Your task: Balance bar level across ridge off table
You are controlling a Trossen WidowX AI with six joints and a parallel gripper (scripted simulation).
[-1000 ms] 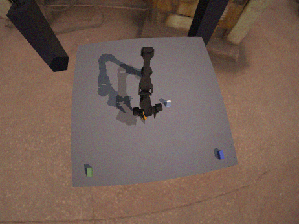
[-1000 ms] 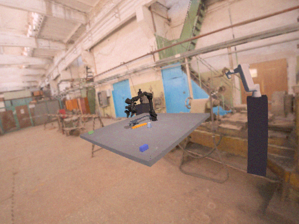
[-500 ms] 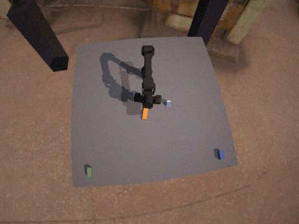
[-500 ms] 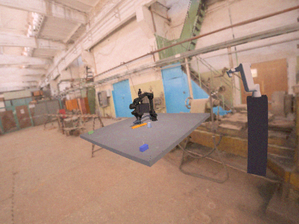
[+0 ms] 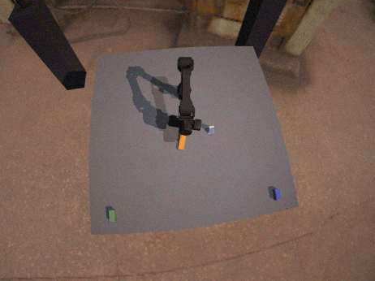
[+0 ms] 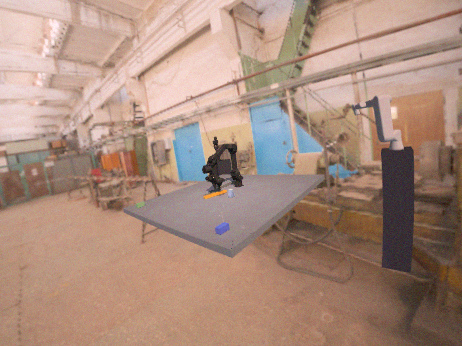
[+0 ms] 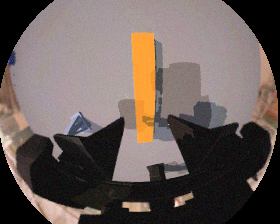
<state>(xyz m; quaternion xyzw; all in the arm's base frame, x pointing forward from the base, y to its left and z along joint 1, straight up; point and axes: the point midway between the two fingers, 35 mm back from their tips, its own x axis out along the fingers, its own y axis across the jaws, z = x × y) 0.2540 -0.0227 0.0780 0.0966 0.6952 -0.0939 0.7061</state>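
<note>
Now: the bar 2 cm ahead of my gripper tip, 1 cm to the right of it and 4 cm below it. The rest, counted from my gripper tip: green block (49 cm ahead, 48 cm to the right, 3 cm below); blue block (49 cm ahead, 52 cm to the left, 3 cm below).
</note>
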